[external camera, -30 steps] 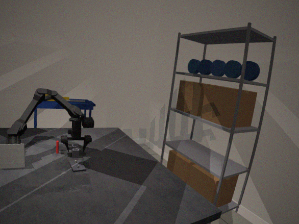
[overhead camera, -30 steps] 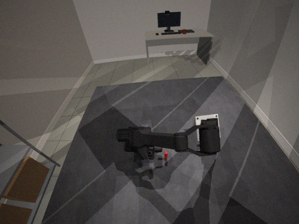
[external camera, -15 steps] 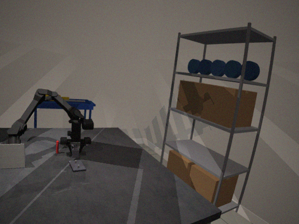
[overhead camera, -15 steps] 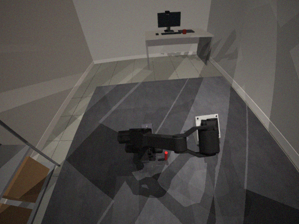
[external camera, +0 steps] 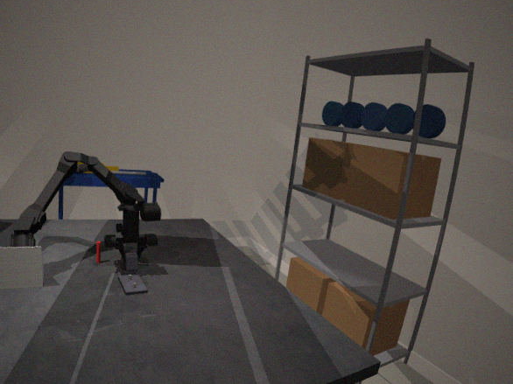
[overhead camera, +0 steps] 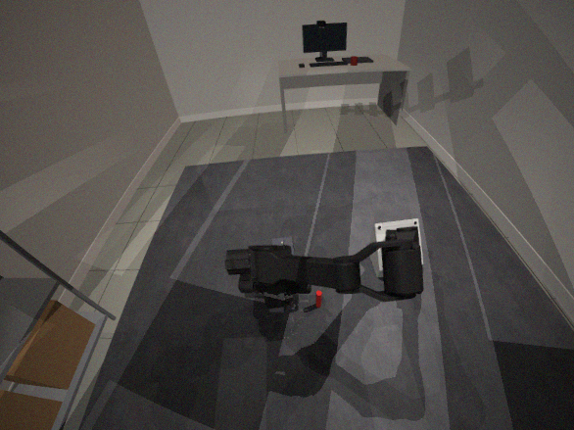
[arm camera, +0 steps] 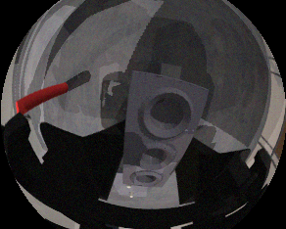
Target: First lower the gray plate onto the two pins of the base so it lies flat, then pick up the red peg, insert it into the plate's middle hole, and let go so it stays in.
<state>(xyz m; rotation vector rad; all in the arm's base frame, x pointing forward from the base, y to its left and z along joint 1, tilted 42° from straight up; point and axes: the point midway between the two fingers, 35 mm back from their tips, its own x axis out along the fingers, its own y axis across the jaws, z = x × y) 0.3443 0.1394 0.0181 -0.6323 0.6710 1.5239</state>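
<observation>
My gripper tip is now 10 mm past the base and 160 mm to the left of it. The rest, counted from my gripper tip: gray plate 30 mm above; then red peg 120 mm behind, 30 mm to the left, 30 mm above.
</observation>
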